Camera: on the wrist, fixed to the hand. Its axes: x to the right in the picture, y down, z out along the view.
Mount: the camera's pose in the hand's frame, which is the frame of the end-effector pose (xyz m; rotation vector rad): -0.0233 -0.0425 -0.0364 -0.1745 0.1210 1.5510
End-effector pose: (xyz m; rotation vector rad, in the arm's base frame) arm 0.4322 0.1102 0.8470 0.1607 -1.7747 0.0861
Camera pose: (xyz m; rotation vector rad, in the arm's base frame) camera 0.4787 0.0750 0.8306 -1.3319 -1.3907 1.0020
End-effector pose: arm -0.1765 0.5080 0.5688 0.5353 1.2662 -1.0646
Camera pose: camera -0.2301 0.5268 0.5900 1.1489 0.6545 0.3810
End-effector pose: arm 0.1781 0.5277 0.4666 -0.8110 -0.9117 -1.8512
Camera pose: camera 0.1427 0.5210 0.4178 -1.0250 0.1078 -0.5618
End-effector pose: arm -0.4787 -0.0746 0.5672 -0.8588 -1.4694 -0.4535
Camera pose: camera -0.4878 -0.1338 0.5581 -1.7542 -0.3323 0.5411
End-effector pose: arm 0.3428 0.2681 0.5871 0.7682 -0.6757 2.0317
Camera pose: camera 0.3796 0.3027 0.5536 0.1328 1.2274 -2.3763
